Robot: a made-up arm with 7 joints.
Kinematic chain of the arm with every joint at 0, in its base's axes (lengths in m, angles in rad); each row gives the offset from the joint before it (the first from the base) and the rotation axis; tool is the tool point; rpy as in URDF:
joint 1: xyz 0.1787 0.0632 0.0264 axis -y
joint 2: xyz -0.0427 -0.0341 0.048 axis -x
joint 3: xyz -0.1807 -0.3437 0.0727 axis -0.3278 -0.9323 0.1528
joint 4: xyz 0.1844 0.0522 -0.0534 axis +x
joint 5: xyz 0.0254 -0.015 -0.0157 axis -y
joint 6: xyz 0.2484 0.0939 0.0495 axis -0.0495 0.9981 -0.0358
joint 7: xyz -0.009 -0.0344 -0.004 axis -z
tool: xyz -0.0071 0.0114 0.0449 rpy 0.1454 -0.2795 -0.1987
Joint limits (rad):
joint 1: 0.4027..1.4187
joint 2: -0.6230..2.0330
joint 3: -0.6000..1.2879
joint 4: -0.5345..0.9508
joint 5: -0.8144..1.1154
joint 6: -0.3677..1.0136
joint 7: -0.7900..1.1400
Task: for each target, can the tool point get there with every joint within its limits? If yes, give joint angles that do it. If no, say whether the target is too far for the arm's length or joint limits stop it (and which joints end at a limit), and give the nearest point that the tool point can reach.
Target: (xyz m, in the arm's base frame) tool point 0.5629 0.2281 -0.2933
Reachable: no: joint limits stop it (at a limit: joint 2, joint 3, joint 5, joint 6, joint 7) | nearest point 0.4625 0.0502 -0.2098 | short by 0.221 m
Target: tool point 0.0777 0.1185 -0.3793
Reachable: no: joint limits stop it (at a limit: joint 2, joint 3, joint 5, joint 6, joint 7) | nearest point 0.1141 0.2466 -0.2331 | short by 0.198 m
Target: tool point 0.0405 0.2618 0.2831
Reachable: yes | joints 0.9126 1.1741 0.9506 0.6744 -0.6549 -0.1899 -0.1316
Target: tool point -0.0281 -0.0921 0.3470
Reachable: yes | joints 1.3337 0.6703 0.4143 -0.3220 -0.5749 0.3002 0.5224
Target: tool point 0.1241 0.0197 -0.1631
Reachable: no: joint limits stop it (at a limit: joint 2, joint 3, joint 4, joint 5) | nearest point 0.1121 0.2353 -0.2047 | short by 0.220 m
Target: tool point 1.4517 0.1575 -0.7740
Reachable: no: too far | nearest point 0.5338 -0.0021 -0.1969 | short by 1.096 m
